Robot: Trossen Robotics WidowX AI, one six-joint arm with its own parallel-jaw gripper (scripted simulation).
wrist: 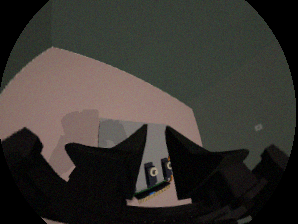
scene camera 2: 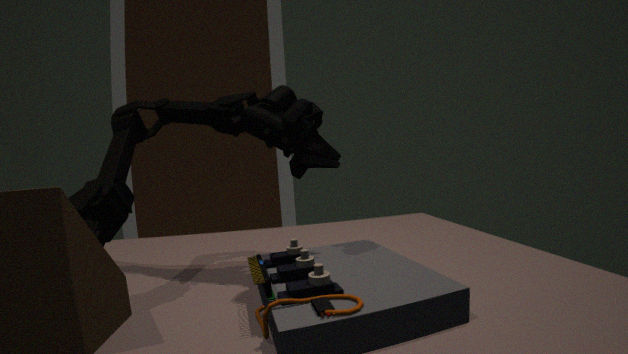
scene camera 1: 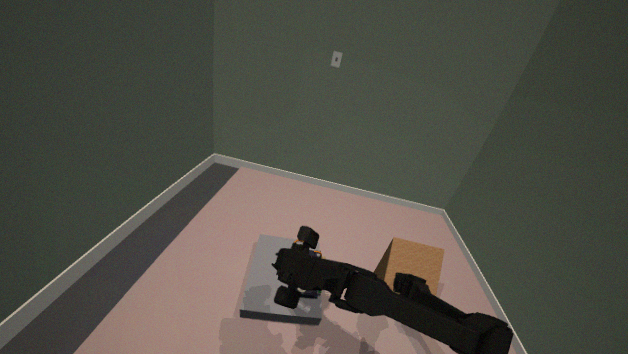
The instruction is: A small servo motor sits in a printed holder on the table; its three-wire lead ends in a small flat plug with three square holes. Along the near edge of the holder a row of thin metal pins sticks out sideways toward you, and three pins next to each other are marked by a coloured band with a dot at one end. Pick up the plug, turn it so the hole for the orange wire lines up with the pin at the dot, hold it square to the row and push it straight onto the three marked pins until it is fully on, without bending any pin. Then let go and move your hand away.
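The gripper: (scene camera 2: 339, 162), (wrist: 156, 128), (scene camera 1: 274, 259). A grey holder: (scene camera 2: 402, 299), (wrist: 112, 131), (scene camera 1: 258, 302).
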